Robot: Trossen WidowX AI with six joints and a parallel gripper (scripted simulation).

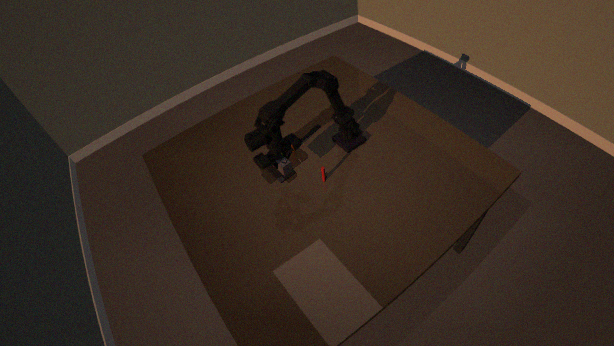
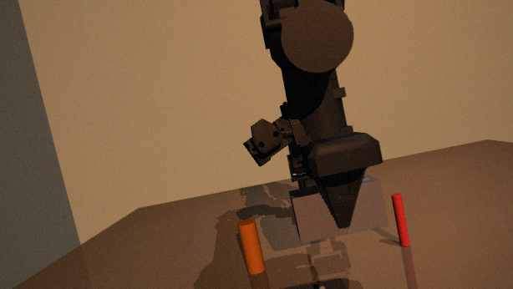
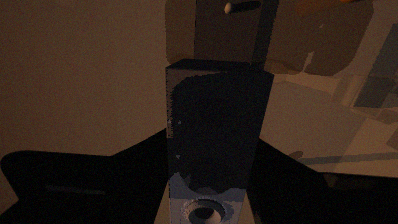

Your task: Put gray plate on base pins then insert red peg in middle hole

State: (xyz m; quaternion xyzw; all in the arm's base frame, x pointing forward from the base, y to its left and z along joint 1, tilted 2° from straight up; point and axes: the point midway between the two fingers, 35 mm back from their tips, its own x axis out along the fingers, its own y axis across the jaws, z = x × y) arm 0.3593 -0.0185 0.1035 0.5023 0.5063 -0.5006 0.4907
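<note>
Now: the base 10 mm behind my gripper tip, 60 mm to the right of it and 90 mm below it. Also, from my gripper tip: orange cylinder (140 mm behind, 120 mm to the right, 60 mm below); then gray plate (30 mm above); then red peg (120 mm behind, 110 mm to the left, 60 mm below).
</note>
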